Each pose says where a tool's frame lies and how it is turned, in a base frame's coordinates. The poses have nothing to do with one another.
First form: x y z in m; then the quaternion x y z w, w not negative.
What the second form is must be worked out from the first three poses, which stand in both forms.
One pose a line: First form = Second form
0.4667 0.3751 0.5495 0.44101 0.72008 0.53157 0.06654 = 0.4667 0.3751 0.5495 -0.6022 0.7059 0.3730 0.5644 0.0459 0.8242
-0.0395 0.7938 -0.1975 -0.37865 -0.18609 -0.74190 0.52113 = -0.0395 0.7938 -0.1975 -0.1701 -0.6323 0.7558 0.9142 -0.3876 -0.1185
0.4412 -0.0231 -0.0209 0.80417 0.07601 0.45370 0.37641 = 0.4412 -0.0231 -0.0209 0.5768 0.4638 0.6725 -0.2193 -0.7051 0.6744
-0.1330 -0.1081 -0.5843 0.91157 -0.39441 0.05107 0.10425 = -0.1330 -0.1081 -0.5843 0.6837 -0.7084 0.1753 -0.7297 -0.6671 0.1498
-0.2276 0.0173 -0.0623 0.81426 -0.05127 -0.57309 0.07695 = -0.2276 0.0173 -0.0623 0.3379 -0.1717 -0.9254 0.0047 -0.9829 0.1841
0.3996 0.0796 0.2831 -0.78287 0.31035 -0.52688 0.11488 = 0.3996 0.0796 0.2831 0.2522 -0.6070 0.7536 -0.3649 -0.7810 -0.5069
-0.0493 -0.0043 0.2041 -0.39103 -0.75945 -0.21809 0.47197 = -0.0493 -0.0043 0.2041 -0.2487 0.3881 0.8874 0.7998 0.5991 -0.0379
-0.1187 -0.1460 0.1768 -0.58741 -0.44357 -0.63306 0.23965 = -0.1187 -0.1460 0.1768 -0.1950 0.2177 0.9563 0.8245 -0.4916 0.2801
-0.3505 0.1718 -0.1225 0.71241 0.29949 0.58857 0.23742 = -0.3505 0.1718 -0.1225 0.1278 0.7062 0.6964 0.1472 -0.7079 0.6908
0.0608 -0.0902 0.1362 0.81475 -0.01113 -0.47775 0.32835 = 0.0608 -0.0902 0.1362 0.5433 -0.3319 -0.7712 0.2956 -0.7841 0.5457
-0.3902 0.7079 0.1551 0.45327 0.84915 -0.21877 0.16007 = -0.3902 0.7079 0.1551 -0.5378 0.6998 -0.4702 0.8398 0.4934 -0.2264
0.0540 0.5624 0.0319 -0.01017 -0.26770 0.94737 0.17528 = 0.0540 0.5624 0.0319 -0.9383 0.3376 0.0746 -0.3267 -0.7952 -0.5108
